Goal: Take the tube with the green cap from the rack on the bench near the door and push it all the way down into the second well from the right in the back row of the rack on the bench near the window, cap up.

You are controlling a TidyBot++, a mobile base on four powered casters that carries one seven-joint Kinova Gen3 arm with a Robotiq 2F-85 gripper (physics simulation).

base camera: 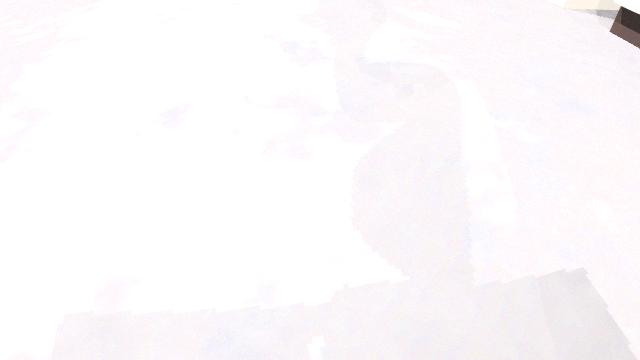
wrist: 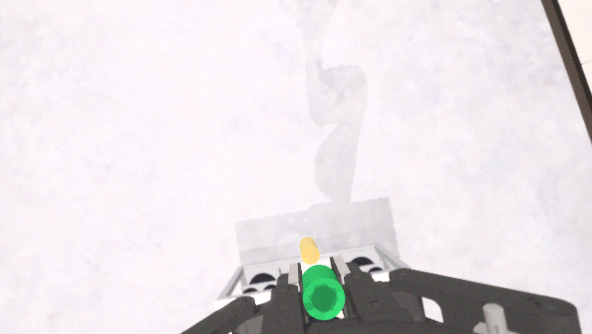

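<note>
The tube with the green cap is held between the fingers of my gripper at the bottom of the wrist view. The cap faces the wrist camera, and the tube's yellowish lower end shows beyond the fingertips. My gripper is shut on the tube, above the pale floor. The middle of the tube is hidden by the cap and the fingers. The gripper does not show in the base camera view. Neither the rack near the door nor the rack near the window shows in either view.
Part of the white mobile base with dark round openings shows behind the fingers. A dark brown edge strip runs down the right of the wrist view. A dark brown object shows at the base view's top right corner. Shadows cross the floor.
</note>
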